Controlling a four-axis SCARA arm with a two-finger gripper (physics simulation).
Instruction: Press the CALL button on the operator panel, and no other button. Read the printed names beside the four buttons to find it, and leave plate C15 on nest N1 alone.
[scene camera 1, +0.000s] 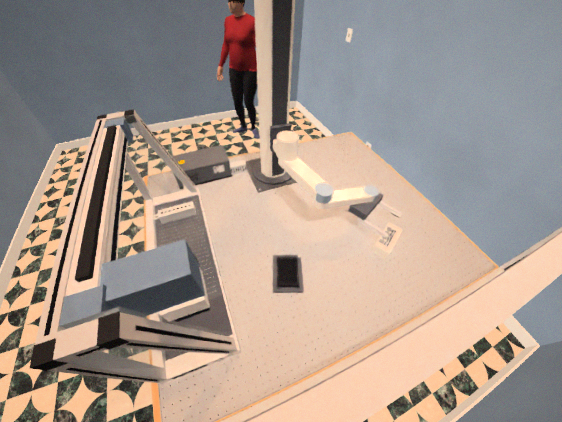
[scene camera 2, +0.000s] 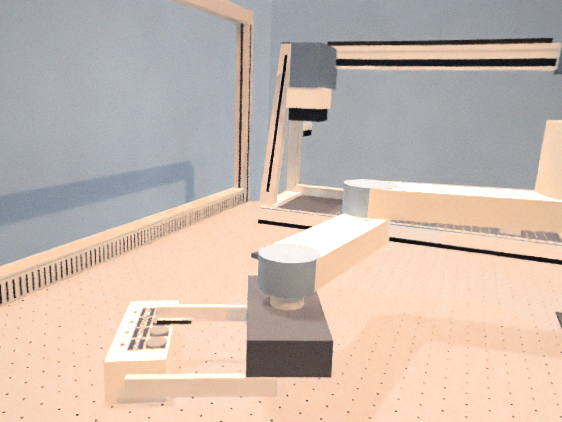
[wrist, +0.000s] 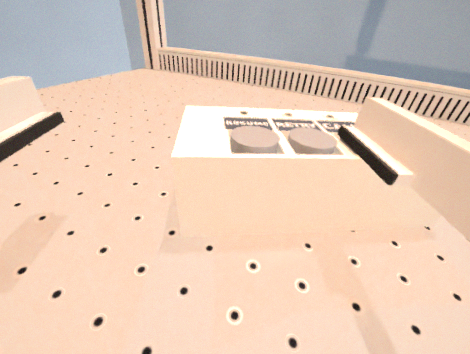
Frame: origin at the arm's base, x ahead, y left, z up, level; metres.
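Seen in the pictures: gripper, between the fingertips: (scene camera 1: 394, 225) (scene camera 2: 143, 343) (wrist: 205, 106); arm's base, origin of its link: (scene camera 1: 273, 172).
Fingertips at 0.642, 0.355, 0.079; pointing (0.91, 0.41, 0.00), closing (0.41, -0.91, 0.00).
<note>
Pixels of each thing's top centre, then the offset from my fingertips to it, as dx, dy, dz. "spot": a spot on its surface instead.
- white operator panel, centre of its top: (wrist: 324, 124) (scene camera 2: 146, 324) (scene camera 1: 389, 236) +0.039, -0.057, -0.010
- RESUME button, centre of its top: (wrist: 254, 135) (scene camera 2: 156, 341) +0.002, -0.026, -0.010
- RETRY button, centre of its top: (wrist: 312, 137) (scene camera 2: 159, 329) +0.016, -0.052, -0.010
- third label, a spot on its surface: (wrist: 336, 126) spot: +0.048, -0.065, -0.013
- dark plate, centre of its top: (scene camera 1: 287, 270) +0.002, -0.545, -0.040
- blue-grey carriage, a spot on its surface: (scene camera 1: 150, 272) spot: +0.107, -0.890, +0.422
- dark box, a spot on its surface: (scene camera 1: 205, 164) spot: -0.692, -0.734, +0.049
- slotted rail, a spot on its surface: (wrist: 260, 75) spot: +0.361, +0.072, -0.046
The white operator panel (scene camera 1: 394, 242) (scene camera 2: 116, 353) (wrist: 295, 195) stands on the table. In the wrist view the RESUME button (wrist: 255, 140) and RETRY button (wrist: 312, 141) show, with a third label (wrist: 336, 126) reading "CA"; its rest is cut off by the right finger. Its button is nearly hidden. My gripper (scene camera 1: 391, 223) (scene camera 2: 142, 347) (wrist: 205, 106) is open and empty. One finger is over the third button's area, the other beyond the panel's RESUME end. Contact cannot be told. A dark plate (scene camera 1: 288, 271) lies in a grey holder on the table; no name is readable.
A gantry frame (scene camera 1: 145, 150) with a blue-grey carriage (scene camera 1: 150, 272) stands along the table's left side in scene camera 1. A dark box (scene camera 1: 205, 164) stands near the column (scene camera 1: 265, 100). A person in red (scene camera 1: 241, 42) stands behind. A slotted rail (wrist: 260, 75) runs beyond the panel.
</note>
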